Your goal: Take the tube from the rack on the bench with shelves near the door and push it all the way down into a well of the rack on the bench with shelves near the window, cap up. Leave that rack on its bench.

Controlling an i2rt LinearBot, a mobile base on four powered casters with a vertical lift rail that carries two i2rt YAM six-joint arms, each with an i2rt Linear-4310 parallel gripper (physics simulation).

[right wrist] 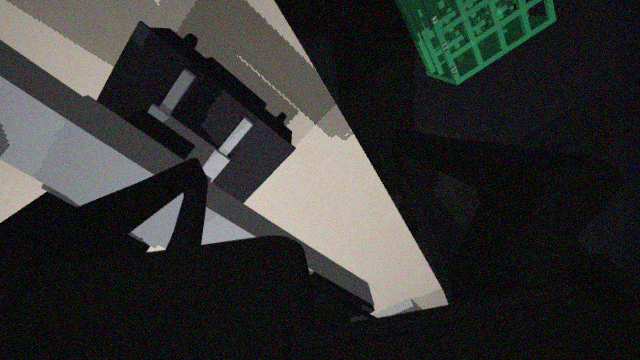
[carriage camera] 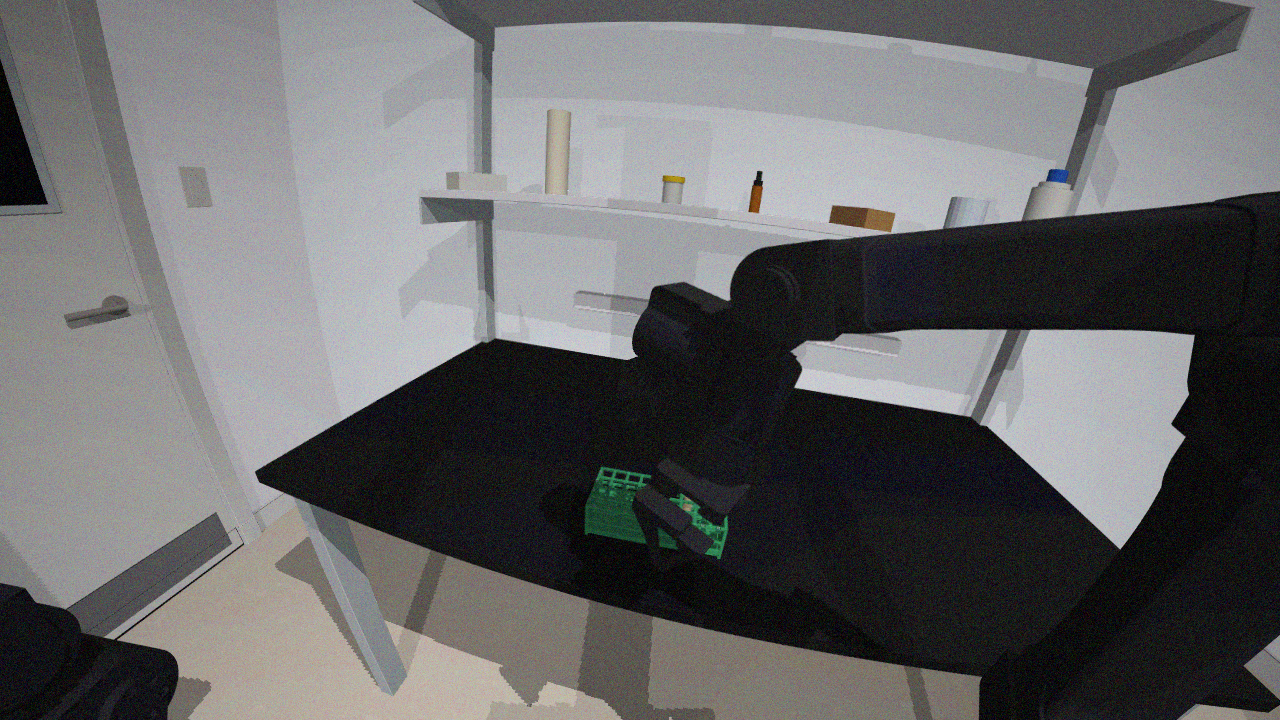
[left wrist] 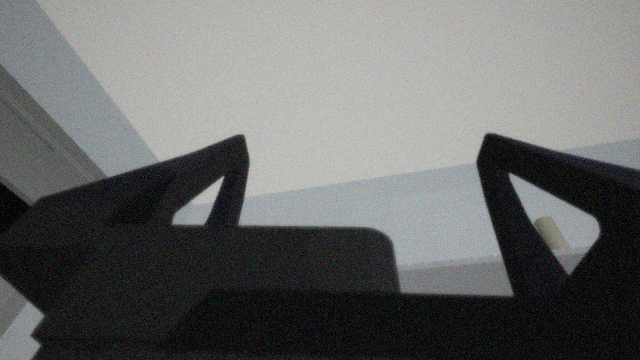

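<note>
The green rack stands on the black bench, near its front edge. A small pale orange spot, which looks like the tube's cap, shows at the rack's right part, between the fingers in the carriage view; the tube's body is hidden. My right gripper is open and empty, tilted over the right part of the rack. In the right wrist view the rack is at the top right, off to the side of the fingers. My left gripper is open and empty, up in the air. The second rack does not show.
A wall shelf above the bench holds a tall cream cylinder, a yellow-lidded jar, an amber bottle and a brown box. Grey posts stand at the bench's back. A door is at the left.
</note>
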